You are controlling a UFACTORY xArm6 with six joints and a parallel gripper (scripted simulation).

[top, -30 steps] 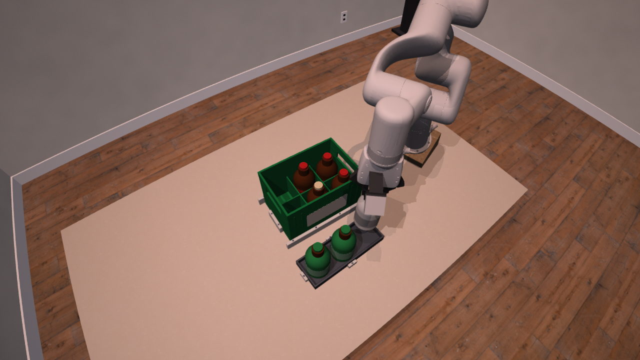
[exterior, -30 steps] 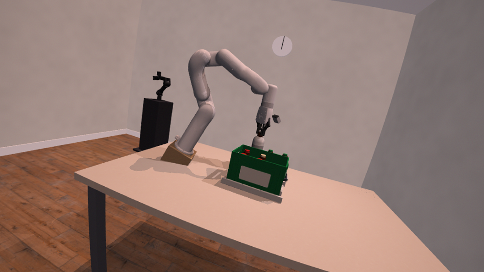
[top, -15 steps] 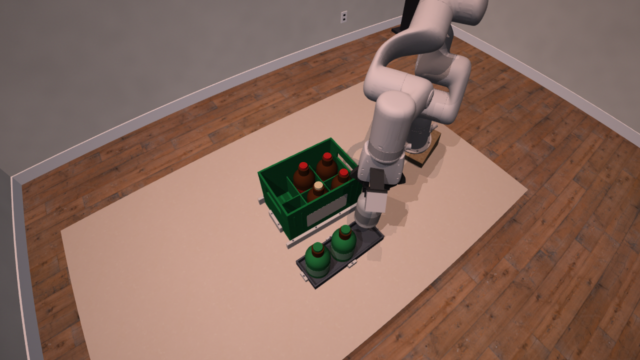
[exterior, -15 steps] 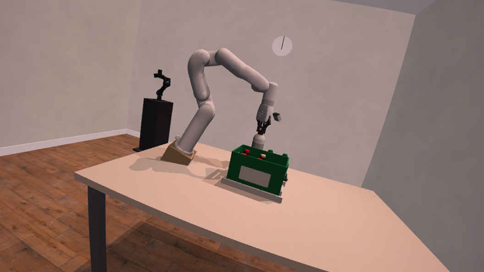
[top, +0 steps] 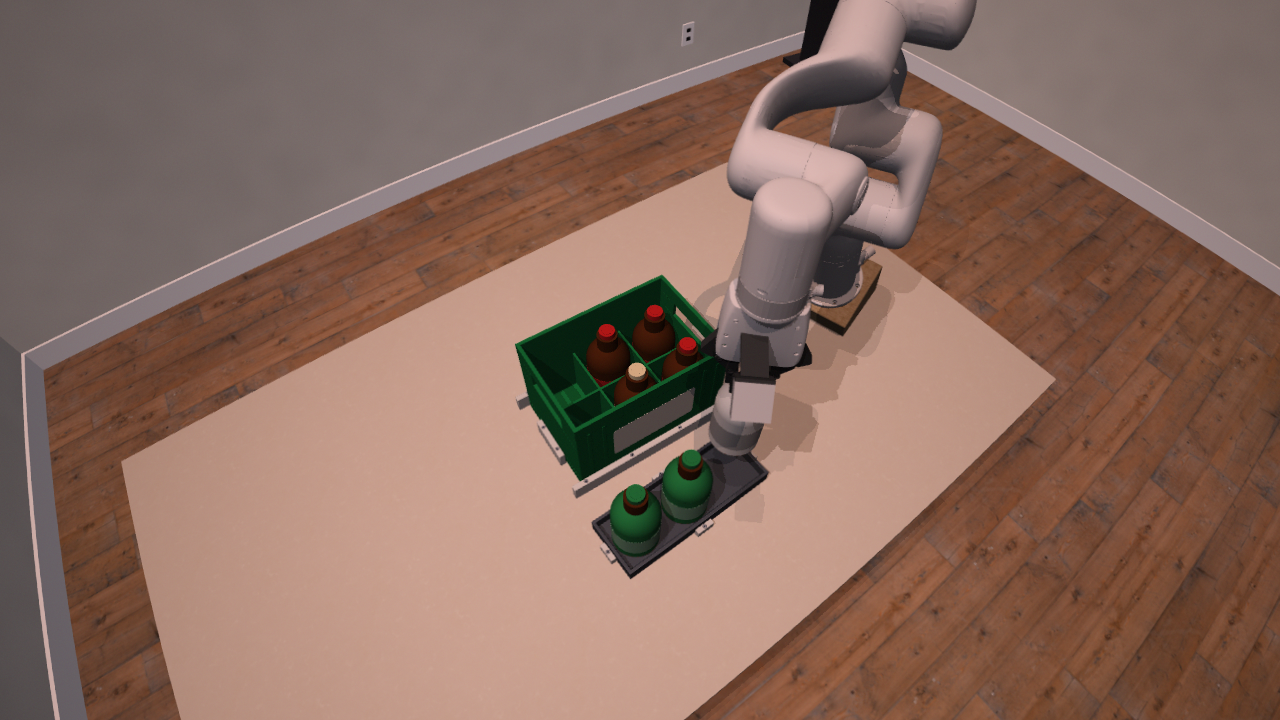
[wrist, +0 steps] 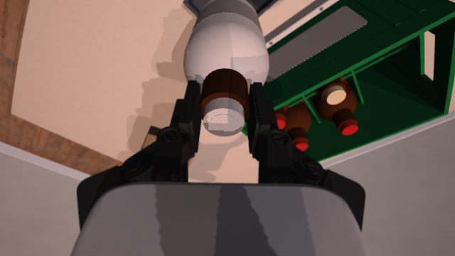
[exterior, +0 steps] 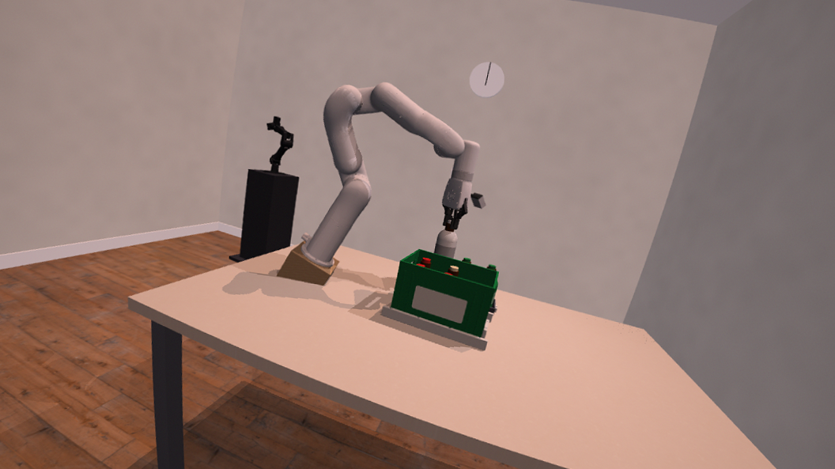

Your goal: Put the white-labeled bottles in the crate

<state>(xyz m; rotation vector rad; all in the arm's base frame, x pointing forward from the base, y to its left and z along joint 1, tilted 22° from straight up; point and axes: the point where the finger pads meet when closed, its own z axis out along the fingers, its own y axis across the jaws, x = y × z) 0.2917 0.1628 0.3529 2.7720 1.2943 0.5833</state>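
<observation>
My hand is 7 cm above the white-labeled bottle. The rest, counted from my hand: tray (9 cm ahead, 1 cm to the left, 26 cm below); then crate (8 cm ahead, 19 cm to the right, 19 cm below).
</observation>
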